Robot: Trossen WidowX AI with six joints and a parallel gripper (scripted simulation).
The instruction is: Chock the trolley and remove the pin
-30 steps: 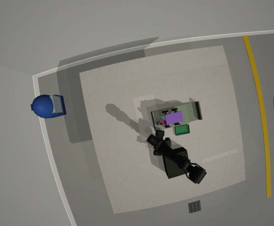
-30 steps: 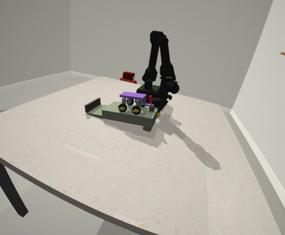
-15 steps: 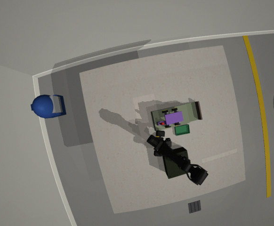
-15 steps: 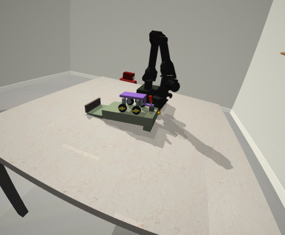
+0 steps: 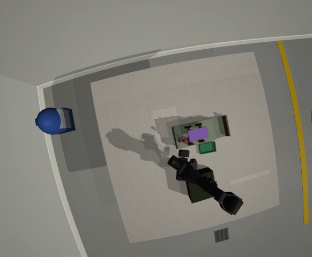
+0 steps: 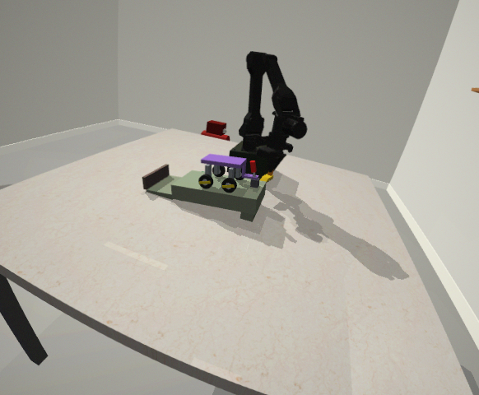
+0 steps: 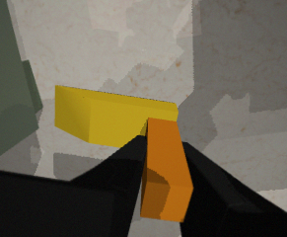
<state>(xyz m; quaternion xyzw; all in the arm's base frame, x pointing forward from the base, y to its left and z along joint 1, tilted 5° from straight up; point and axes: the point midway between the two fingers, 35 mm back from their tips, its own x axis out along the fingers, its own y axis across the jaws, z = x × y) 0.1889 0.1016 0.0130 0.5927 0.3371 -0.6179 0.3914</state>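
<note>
The green tray lies 220 mm to the right of my gripper tip, 100 mm below it and 10 mm behind it. Also, from my gripper tip: trolley 160 mm to the right, 130 mm ahead, 20 mm above; chock 20 mm ahead, 10 mm to the right, 10 mm below; stop pin 130 mm ahead, 60 mm to the right, 30 mm above.
</note>
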